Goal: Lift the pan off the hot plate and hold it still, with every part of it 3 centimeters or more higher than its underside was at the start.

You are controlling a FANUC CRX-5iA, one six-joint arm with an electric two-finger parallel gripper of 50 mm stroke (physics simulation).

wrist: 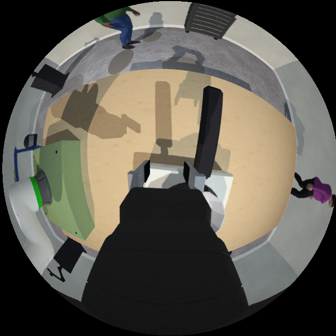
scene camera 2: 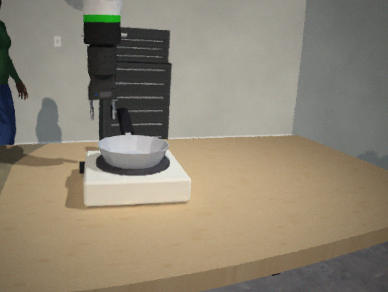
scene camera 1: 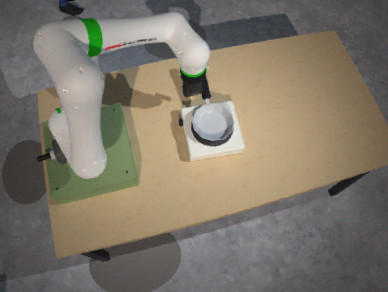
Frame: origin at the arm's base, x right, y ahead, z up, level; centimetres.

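Seen in the pictures: gripper, fingertip midpoint: (scene camera 2: 102, 118) (scene camera 1: 190, 92).
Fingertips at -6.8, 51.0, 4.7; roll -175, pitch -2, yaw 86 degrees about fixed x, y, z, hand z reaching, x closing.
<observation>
A point is followed by its place in that frame, as x, y, z.
The pale grey pan (scene camera 1: 213, 121) @(5.7, 57.3, -2.8) (scene camera 2: 134, 152) @(2.5, 57.8, -2.8) (wrist: 215, 210) rests upright on the dark burner of the white hot plate (scene camera 1: 215, 151) @(18.7, 53.3, -4.1) (scene camera 2: 137, 192) @(19.4, 54.0, -6.8) (wrist: 225, 181). Its black handle (scene camera 1: 205, 87) @(-8.5, 58.5, 2.9) (scene camera 2: 125, 121) @(-9.4, 58.2, 3.1) (wrist: 210, 130) slants up and away at the back. My gripper (scene camera 2: 103, 111) @(-6.8, 51.0, 4.7) (wrist: 166, 167) is open and empty, pointing down above the hot plate's rear left part in scene camera 2. The handle is outside the fingers, just right of the right finger in the wrist view. The fingers are hidden in scene camera 1; the gripper body covers part of the pan in the wrist view.
The hot plate stands on a wooden table (scene camera 1: 300, 110) @(9.8, 101.9, -10.4) (scene camera 2: 280, 200) @(26.5, 88.6, -10.4) (wrist: 115, 175). A black knob (scene camera 1: 181, 122) @(0.4, 44.4, -5.6) (scene camera 2: 82, 167) @(1.2, 44.2, -6.4) sticks out at the plate's left side. The arm's green base block (scene camera 1: 120, 150) @(7.2, 15.6, -0.1) (wrist: 62, 200) is at the left. A dark drawer cabinet (scene camera 2: 145, 80) (wrist: 210, 20) stands behind the table.
</observation>
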